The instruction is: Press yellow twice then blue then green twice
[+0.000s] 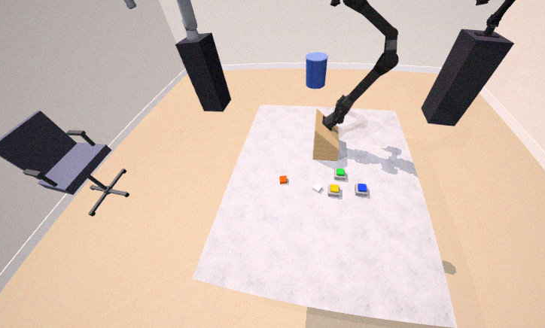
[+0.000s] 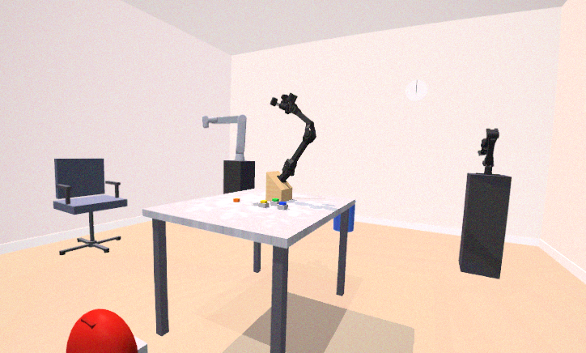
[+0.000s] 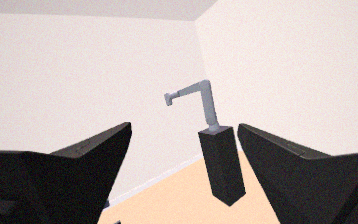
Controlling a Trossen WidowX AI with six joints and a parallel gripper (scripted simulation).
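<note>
My gripper tip is 680 mm above the yellow button, 490 mm short of it and 240 mm to the right of it. From my gripper tip the other things lie so: blue button (680 mm below, 470 mm ahead, 360 mm to the left); white block (700 mm below, 480 mm ahead, 170 mm to the left).
</note>
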